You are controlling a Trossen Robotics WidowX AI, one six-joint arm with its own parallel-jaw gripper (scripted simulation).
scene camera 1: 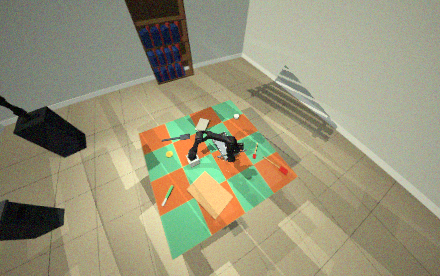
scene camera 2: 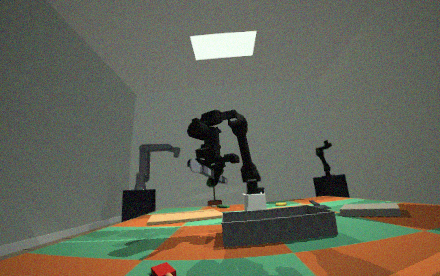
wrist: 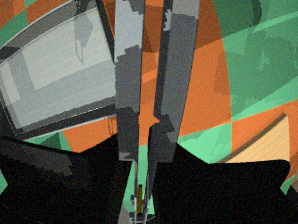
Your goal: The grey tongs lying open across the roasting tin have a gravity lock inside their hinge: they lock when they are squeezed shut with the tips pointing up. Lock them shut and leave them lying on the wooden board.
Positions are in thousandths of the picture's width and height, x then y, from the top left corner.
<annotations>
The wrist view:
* my gripper: 478, 592
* wooden board: 901, 650
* grey roasting tin: 216, 288
</annotations>
